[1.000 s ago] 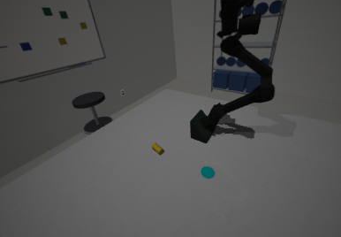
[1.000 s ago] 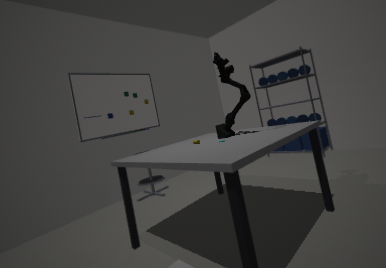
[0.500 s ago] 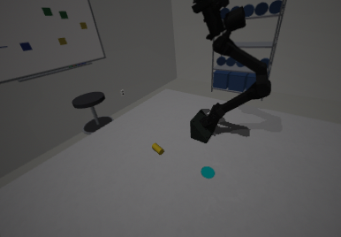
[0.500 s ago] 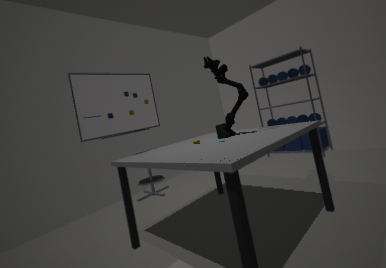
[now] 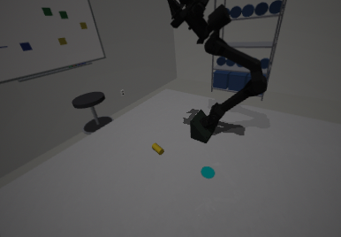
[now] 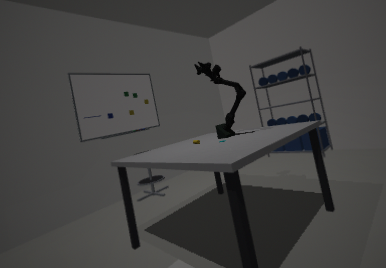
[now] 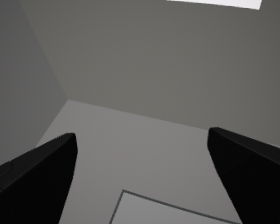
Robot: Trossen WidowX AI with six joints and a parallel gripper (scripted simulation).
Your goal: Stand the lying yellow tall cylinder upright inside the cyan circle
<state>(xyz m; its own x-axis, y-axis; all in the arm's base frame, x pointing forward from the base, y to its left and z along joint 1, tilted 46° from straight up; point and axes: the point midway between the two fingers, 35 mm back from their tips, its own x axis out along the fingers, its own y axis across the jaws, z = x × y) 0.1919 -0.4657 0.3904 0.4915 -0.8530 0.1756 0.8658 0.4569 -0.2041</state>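
Right now my gripper tip is 700 mm above the yellow tall cylinder, 130 mm short of it and 70 mm to the left of it. The rest, counted from my gripper tip: cyan circle 720 mm below, 210 mm to the left, 90 mm ahead.
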